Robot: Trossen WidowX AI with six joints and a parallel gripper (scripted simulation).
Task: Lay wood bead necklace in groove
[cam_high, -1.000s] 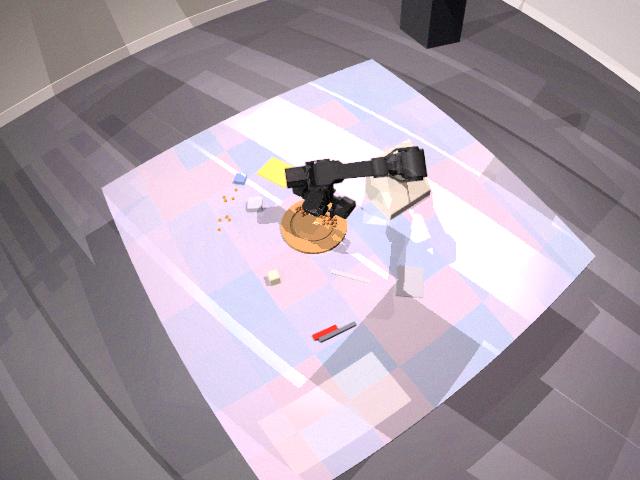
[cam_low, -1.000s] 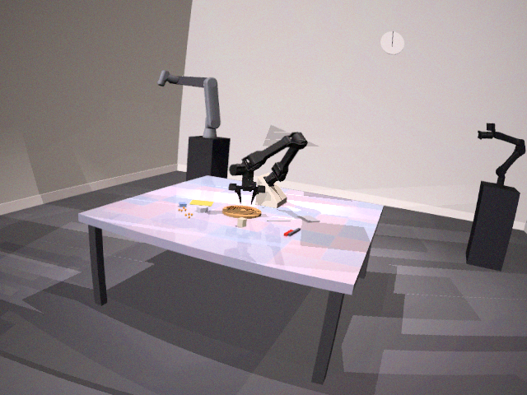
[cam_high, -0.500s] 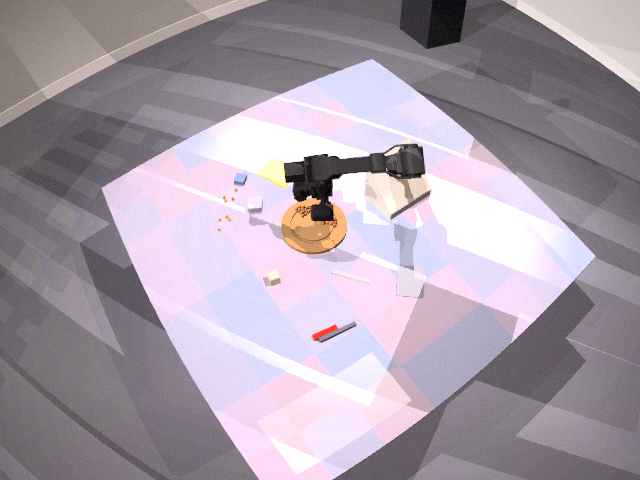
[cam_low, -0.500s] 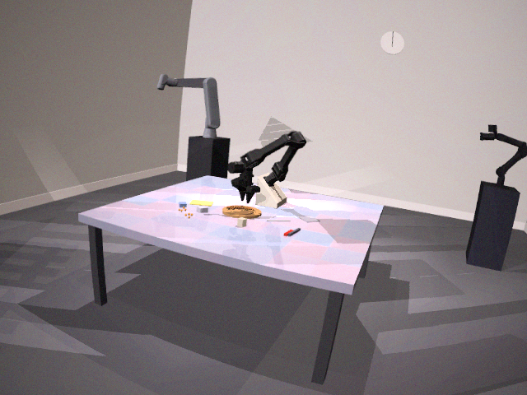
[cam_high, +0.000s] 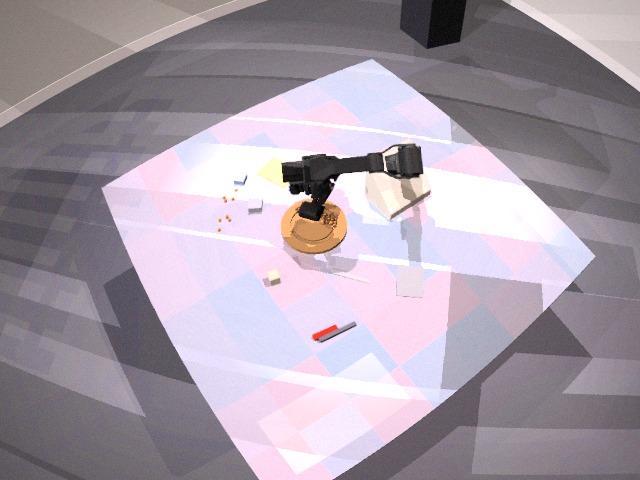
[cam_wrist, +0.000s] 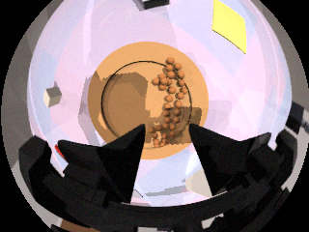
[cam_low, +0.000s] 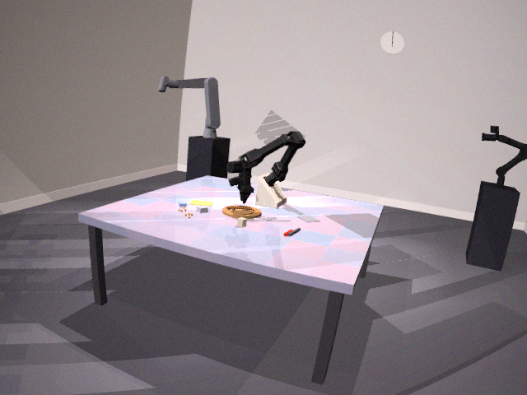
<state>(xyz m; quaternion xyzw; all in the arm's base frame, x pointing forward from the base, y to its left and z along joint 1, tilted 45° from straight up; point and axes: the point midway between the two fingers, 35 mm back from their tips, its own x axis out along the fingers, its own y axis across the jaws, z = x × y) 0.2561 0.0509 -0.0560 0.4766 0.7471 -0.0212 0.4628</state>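
Right now the round bead board is 40 mm below my gripper tip, 30 mm ahead of it and 10 mm to the left of it. The rest, counted from my gripper tip: white block (150 mm ahead, 140 mm to the right, 40 mm below); thin rod (220 mm to the left, 50 mm below, 20 mm ahead); yellow sheet (240 mm to the right, 50 mm below, 30 mm ahead).
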